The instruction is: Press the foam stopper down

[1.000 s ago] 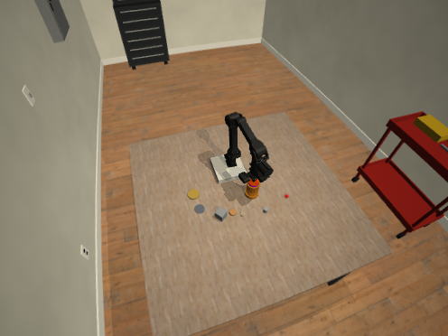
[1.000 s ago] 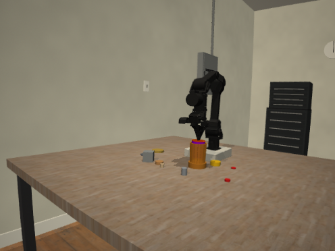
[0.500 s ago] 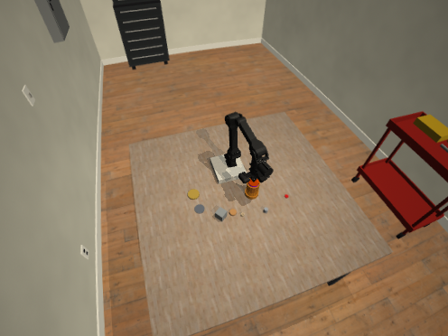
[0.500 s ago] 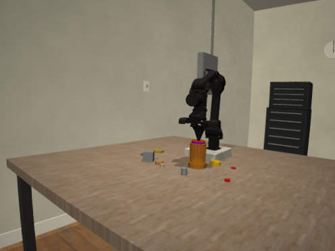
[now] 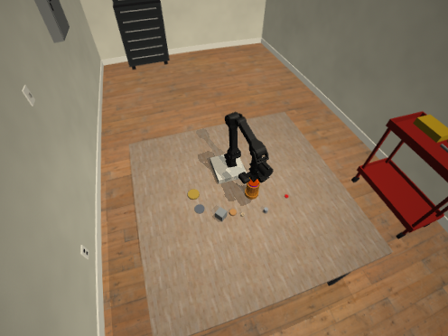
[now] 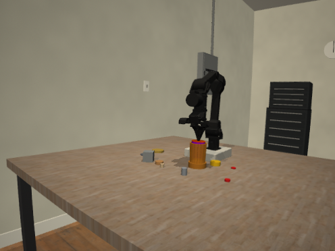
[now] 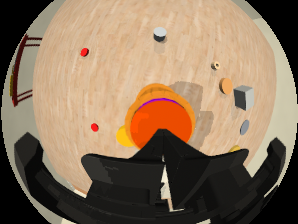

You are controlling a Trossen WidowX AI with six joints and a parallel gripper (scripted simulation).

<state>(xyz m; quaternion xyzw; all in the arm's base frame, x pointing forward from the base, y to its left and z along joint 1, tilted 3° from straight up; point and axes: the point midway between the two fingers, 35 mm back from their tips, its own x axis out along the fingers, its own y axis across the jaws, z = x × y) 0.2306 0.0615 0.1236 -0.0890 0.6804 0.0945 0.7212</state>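
Now: hand 50 mm above the orange foam stopper. From my hand the other things lie so: small tan disc (100 mm ahead, 150 mm to the right, 150 mm below); then yellow disc (90 mm behind, 40 mm to the left, 150 mm below); then small grey cylinder (140 mm ahead, 40 mm to the left, 140 mm below).
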